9 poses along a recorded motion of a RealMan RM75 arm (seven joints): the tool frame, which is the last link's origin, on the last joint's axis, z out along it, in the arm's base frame.
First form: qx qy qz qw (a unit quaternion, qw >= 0); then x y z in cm.
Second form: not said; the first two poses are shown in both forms.
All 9 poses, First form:
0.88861 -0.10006 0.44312 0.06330 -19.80 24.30 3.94
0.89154 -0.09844 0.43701 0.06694 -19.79 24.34 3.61
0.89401 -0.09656 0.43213 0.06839 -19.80 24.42 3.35
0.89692 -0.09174 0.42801 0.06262 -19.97 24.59 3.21
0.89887 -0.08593 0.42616 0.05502 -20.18 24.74 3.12
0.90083 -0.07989 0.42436 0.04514 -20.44 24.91 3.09
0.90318 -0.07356 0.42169 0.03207 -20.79 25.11 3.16
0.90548 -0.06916 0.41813 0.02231 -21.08 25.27 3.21
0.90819 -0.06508 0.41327 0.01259 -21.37 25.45 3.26
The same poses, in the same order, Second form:
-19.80 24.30 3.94 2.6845 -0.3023 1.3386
-19.79 24.34 3.61 2.6874 -0.2967 1.3173
-19.80 24.42 3.35 2.6926 -0.2908 1.3015
-19.97 24.59 3.21 2.7107 -0.2773 1.2935
-20.18 24.74 3.12 2.7291 -0.2609 1.2939
-20.44 24.91 3.09 2.7515 -0.2440 1.2962
-20.79 25.11 3.16 2.7809 -0.2265 1.2984
-21.08 25.27 3.21 2.8049 -0.2142 1.2953
-21.37 25.45 3.26 2.8305 -0.2028 1.2880

